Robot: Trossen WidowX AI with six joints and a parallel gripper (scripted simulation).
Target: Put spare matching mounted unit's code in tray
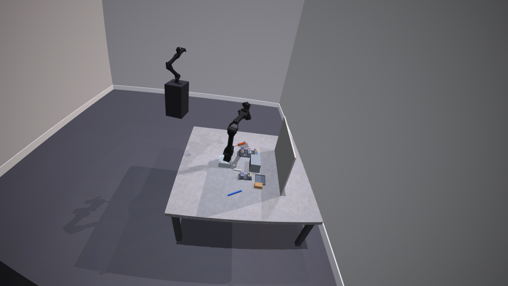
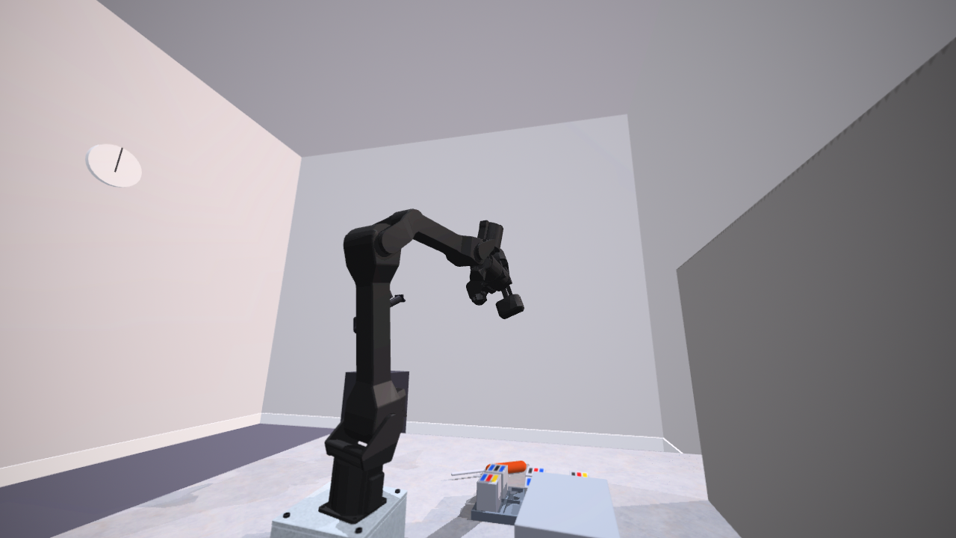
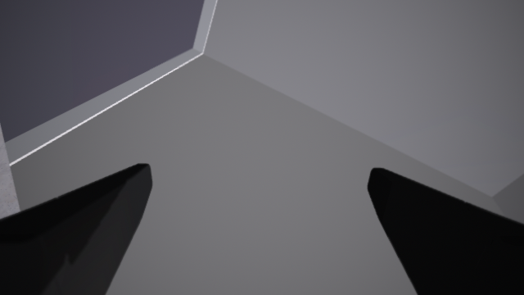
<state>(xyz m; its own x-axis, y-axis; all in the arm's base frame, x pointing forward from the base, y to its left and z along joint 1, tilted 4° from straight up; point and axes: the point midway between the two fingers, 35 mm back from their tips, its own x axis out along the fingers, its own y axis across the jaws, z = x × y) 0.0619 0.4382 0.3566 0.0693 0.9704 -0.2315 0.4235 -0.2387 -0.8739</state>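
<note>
The spare lies 380 mm below my gripper tip, 260 mm to the right of it and 30 mm ahead of it. From my gripper tip the other things lie so: upright grey panel (440 mm ahead, 380 mm to the right, 200 mm below); mounted unit (400 mm to the right, 370 mm below, 190 mm ahead); dark grey tray (580 mm to the right, 420 mm below, 270 mm ahead).
</note>
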